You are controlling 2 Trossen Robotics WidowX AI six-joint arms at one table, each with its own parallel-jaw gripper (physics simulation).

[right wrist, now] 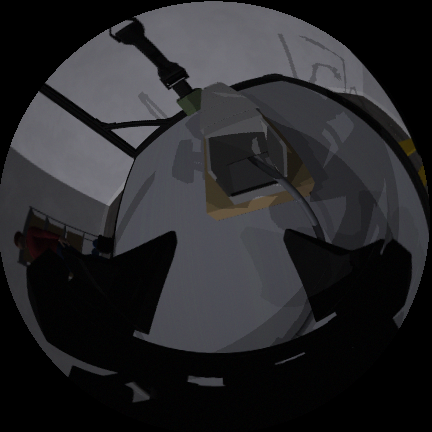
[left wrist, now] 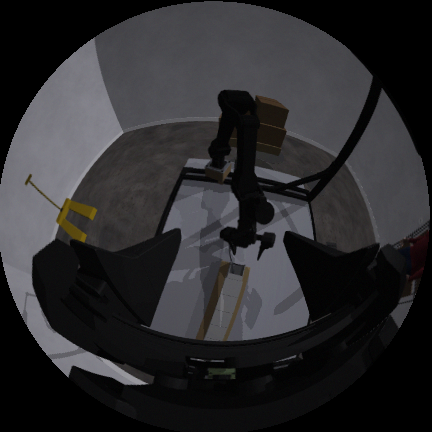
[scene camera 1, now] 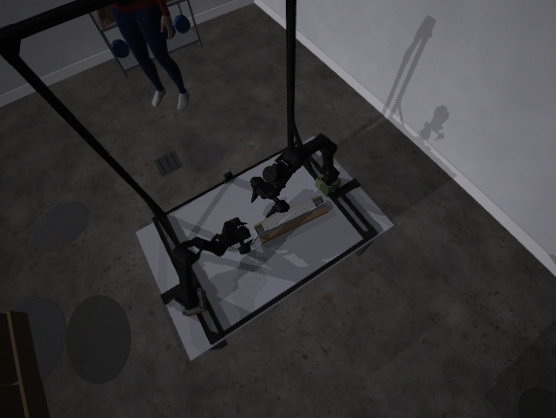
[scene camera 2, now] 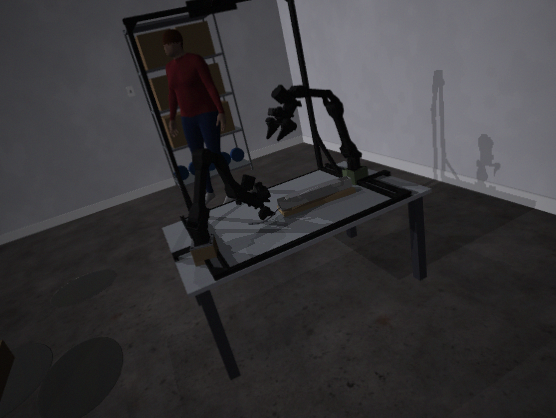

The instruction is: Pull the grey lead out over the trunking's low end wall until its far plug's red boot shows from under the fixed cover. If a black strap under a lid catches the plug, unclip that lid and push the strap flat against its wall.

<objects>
left gripper: left wrist; scene camera 1 258,209; scene camera 2; not seen in the right wrist view (out of frame)
same spot on left gripper: (left wrist: 329,278) = (scene camera 2: 271,127)
</objects>
